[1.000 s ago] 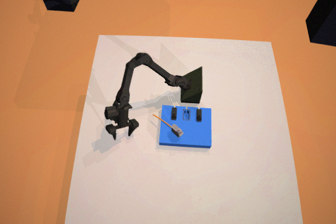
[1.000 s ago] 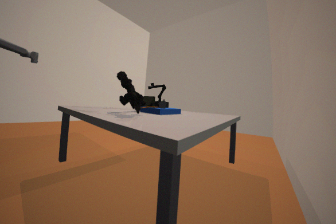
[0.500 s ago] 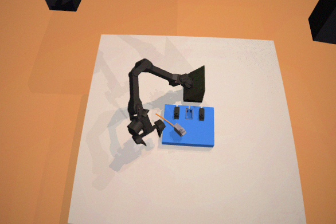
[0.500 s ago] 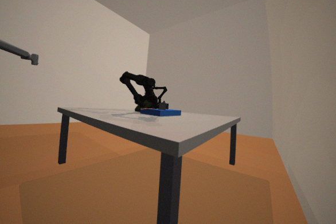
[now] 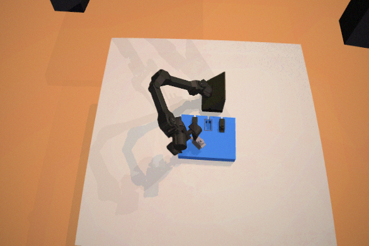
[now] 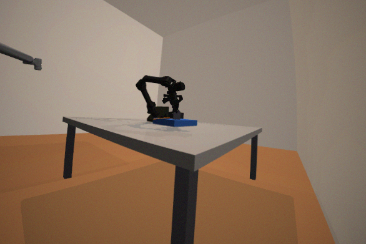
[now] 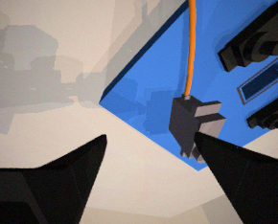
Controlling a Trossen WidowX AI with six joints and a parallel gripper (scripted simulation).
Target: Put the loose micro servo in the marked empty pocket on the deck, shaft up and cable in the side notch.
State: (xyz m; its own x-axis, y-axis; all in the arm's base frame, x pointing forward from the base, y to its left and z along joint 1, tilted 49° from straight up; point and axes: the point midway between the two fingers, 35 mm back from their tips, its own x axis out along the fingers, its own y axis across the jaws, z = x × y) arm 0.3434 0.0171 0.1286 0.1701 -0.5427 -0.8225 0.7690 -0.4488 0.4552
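My gripper tip is 5 cm past the blue deck, 10 cm to the right of it and 8 cm above it.
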